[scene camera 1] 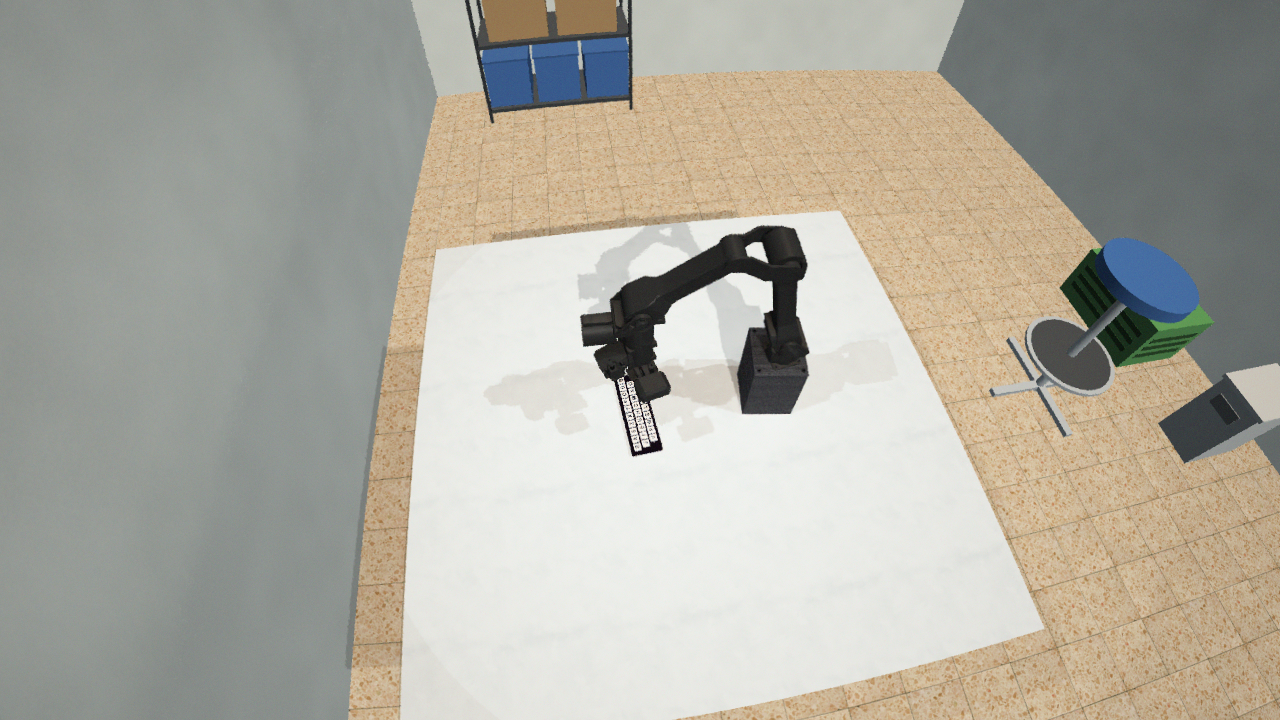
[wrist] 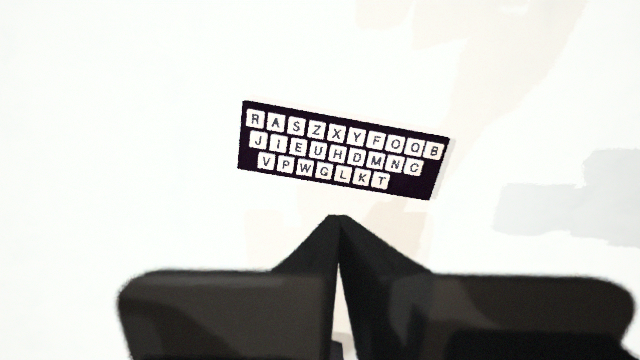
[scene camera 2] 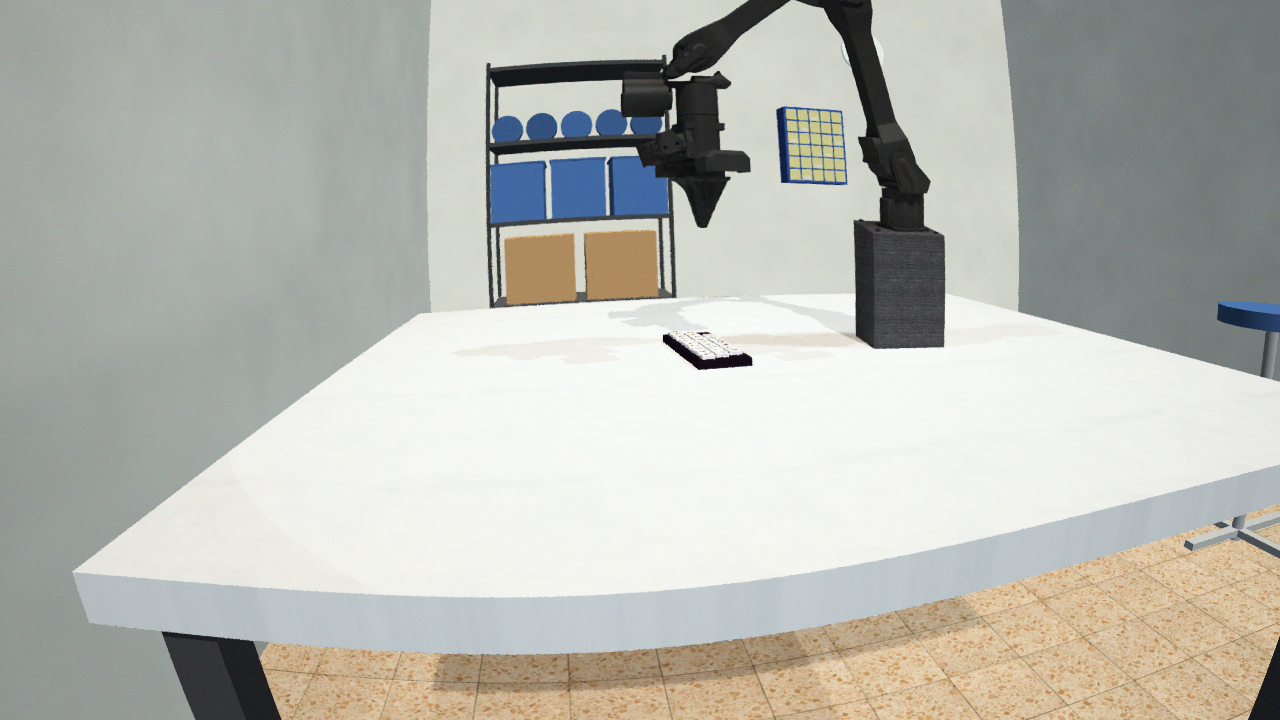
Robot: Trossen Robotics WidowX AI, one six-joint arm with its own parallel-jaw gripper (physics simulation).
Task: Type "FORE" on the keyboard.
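Frame: origin at the arm's base, x ahead, y right, z down, level; metres.
Seen in the pictures: gripper, fingertip midpoint: (scene camera 1: 638,380) (wrist: 336,224) (scene camera 2: 702,227); arm's base, origin of the base link: (scene camera 1: 781,354) (scene camera 2: 903,228).
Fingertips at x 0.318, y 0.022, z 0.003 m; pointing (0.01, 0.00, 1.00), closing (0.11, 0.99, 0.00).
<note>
Pixels of each thing's middle, then the offset from my fingertips to it. Level surfaces: height alone.
- keyboard, body centre: (wrist: 341,153) (scene camera 2: 703,347) (scene camera 1: 637,412) dx -0.003, dy +0.017, dz +0.164 m
- R key, body centre: (wrist: 255,118) (scene camera 2: 707,356) dx +0.022, dy -0.072, dz +0.158 m
- F key, body centre: (wrist: 375,140) dx +0.016, dy +0.048, dz +0.158 m
- look like O, body centre: (wrist: 395,143) dx +0.015, dy +0.068, dz +0.158 m
- Q, body centre: (wrist: 414,147) dx +0.014, dy +0.088, dz +0.158 m
- E key, body centre: (wrist: 298,146) dx +0.000, dy -0.028, dz +0.158 m
- white table, its level: dz +0.172 m
The keyboard (scene camera 1: 637,420) (scene camera 2: 707,347) (wrist: 410,188) has a dark base and white keys in three rows, and lies flat on the table. In the wrist view, the R key (wrist: 255,119) is at the left end of the top row. The F key (wrist: 376,140) is toward its right, followed by two round-lettered keys that look like O (wrist: 395,144) and Q (wrist: 415,147). The E key (wrist: 298,146) is in the middle row. My gripper (scene camera 2: 702,223) (wrist: 336,224) is shut and empty, points down and hangs high above the keyboard. Its fingertips are hidden in scene camera 1.
The arm's dark base block (scene camera 1: 772,386) (scene camera 2: 899,286) stands on the white table (scene camera 1: 716,555) (scene camera 2: 626,465), right of the keyboard in both scene views. A shelf rack (scene camera 2: 490,188) stands behind the table. A blue stool (scene camera 1: 1145,277) and a green crate (scene camera 1: 1163,344) are on the floor to the right.
</note>
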